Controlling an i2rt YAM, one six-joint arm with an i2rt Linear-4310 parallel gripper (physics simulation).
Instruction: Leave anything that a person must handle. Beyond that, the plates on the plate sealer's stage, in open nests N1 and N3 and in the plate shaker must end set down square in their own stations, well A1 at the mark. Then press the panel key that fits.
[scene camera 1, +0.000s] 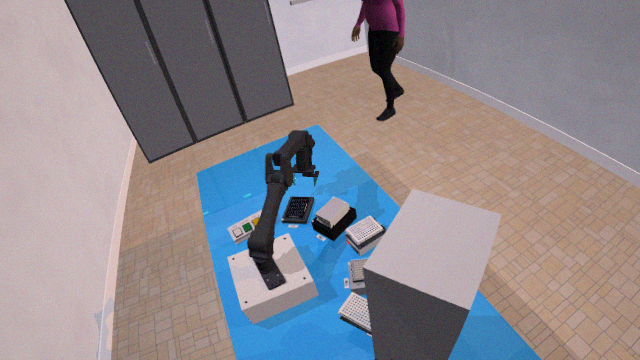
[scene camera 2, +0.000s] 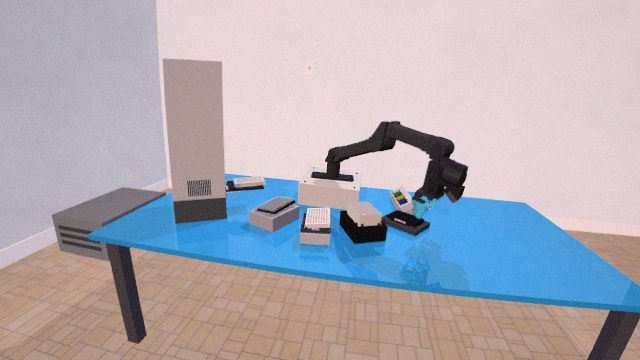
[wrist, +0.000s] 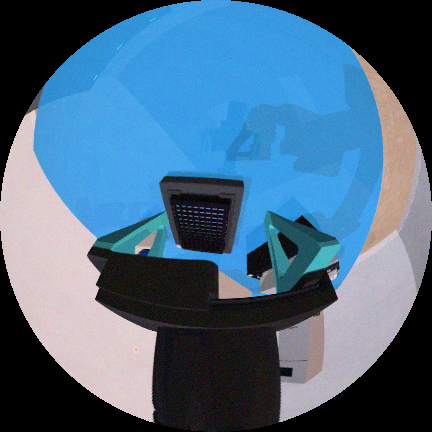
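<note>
My gripper (scene camera 1: 305, 180) (scene camera 2: 422, 215) (wrist: 215, 216) is open and empty, above the table near a black plate (scene camera 1: 299, 207) (wrist: 201, 222) in a low dark nest (scene camera 1: 285, 220) (scene camera 2: 422, 227) (wrist: 202, 184). A pale block-like plate (scene camera 1: 335, 210) (scene camera 2: 364, 212) sits on a black station (scene camera 1: 327, 231) (scene camera 2: 370, 234). A white welled plate (scene camera 1: 365, 229) (scene camera 2: 318, 217) sits on a pale device (scene camera 2: 315, 238). A plate (scene camera 1: 358, 270) (scene camera 2: 276, 205) lies on a grey device (scene camera 2: 272, 219). Another white plate (scene camera 1: 356, 308) (scene camera 2: 249, 180) sits on a dark base. Labels and A1 marks are unreadable.
A key panel (scene camera 1: 237, 232) (scene camera 2: 400, 198) with coloured keys stands beside the arm, partly hidden by it in scene camera 1. A tall tower (scene camera 1: 435, 240) (scene camera 2: 195, 125) hides part of the table (scene camera 1: 240, 172) (scene camera 2: 525, 250). A person (scene camera 1: 385, 45) is on the floor beyond the table.
</note>
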